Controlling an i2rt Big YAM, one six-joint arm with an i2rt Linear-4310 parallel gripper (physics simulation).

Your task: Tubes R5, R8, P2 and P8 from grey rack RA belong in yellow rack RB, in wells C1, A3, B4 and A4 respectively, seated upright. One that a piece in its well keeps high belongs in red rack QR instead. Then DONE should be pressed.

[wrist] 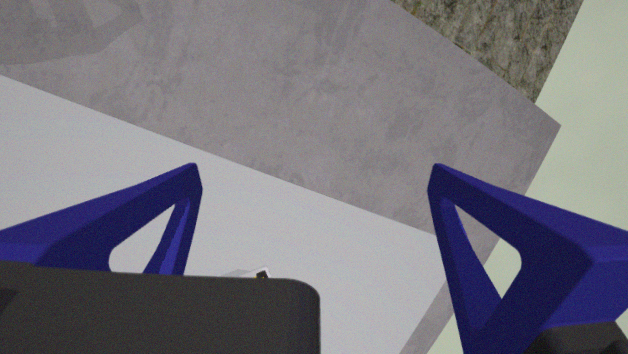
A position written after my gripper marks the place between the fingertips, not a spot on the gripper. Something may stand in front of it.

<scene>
In view: my gripper [314, 176] and a mat [376, 277].
</scene>
